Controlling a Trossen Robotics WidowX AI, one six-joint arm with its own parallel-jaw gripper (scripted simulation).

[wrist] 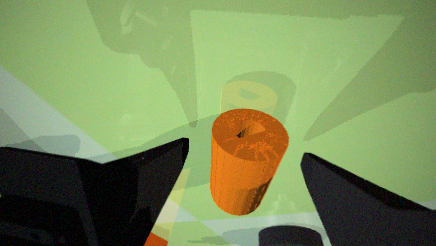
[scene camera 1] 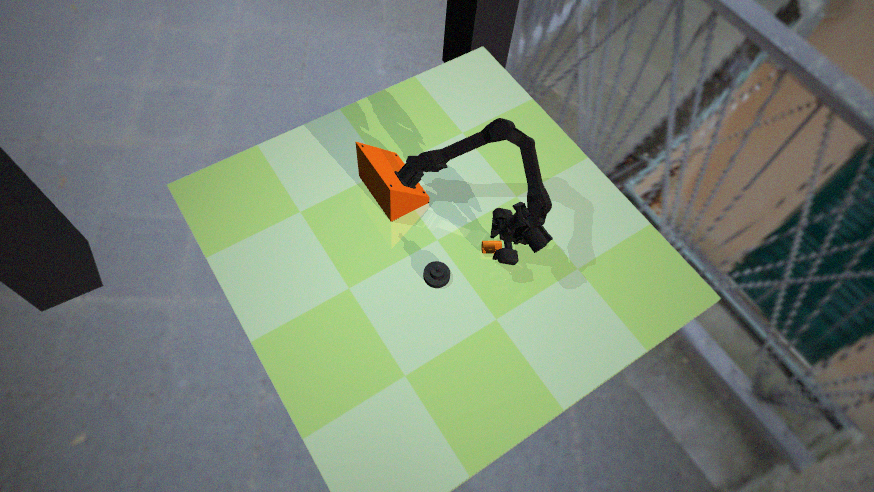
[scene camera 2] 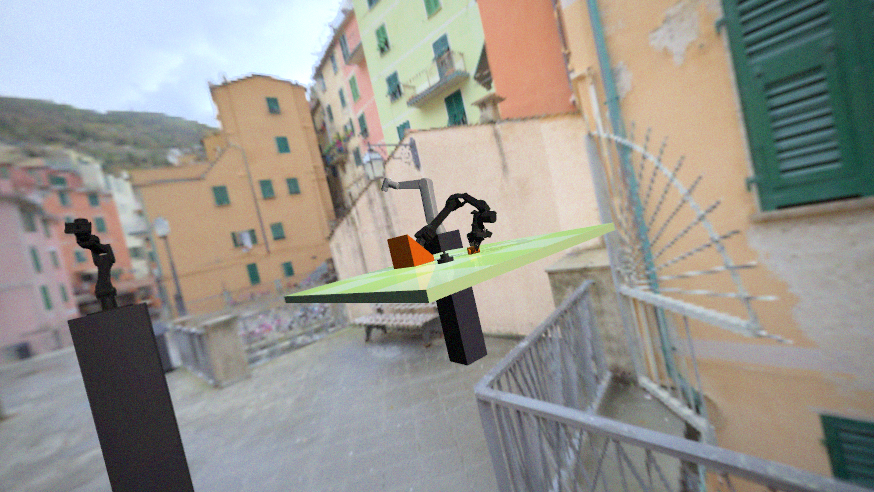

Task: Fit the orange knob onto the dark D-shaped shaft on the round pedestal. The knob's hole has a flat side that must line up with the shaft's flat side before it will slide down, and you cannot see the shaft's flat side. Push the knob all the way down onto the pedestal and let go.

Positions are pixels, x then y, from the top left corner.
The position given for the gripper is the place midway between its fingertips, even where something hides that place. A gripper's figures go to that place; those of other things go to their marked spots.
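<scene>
The gripper (wrist: 244,151) is 11 cm from the lens, while an orange knob (wrist: 247,146) sits 8 cm from the lens.
</scene>
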